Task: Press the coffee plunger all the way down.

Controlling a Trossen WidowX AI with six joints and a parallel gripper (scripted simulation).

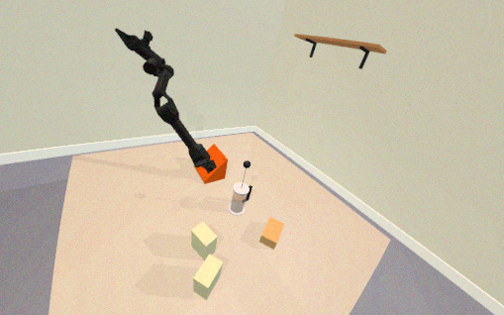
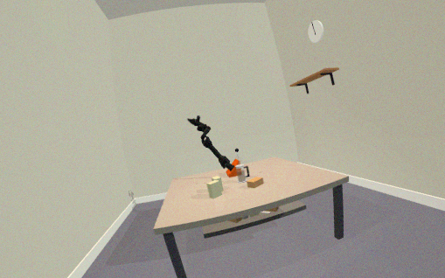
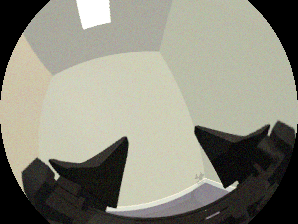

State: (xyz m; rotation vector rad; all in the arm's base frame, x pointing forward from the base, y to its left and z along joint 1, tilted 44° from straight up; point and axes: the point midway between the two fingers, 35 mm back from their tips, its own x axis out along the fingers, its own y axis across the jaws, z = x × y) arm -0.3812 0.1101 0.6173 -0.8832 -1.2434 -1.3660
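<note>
My gripper tip is 600 mm short of the coffee press, 510 mm above it and 440 mm to the right of it.
</note>
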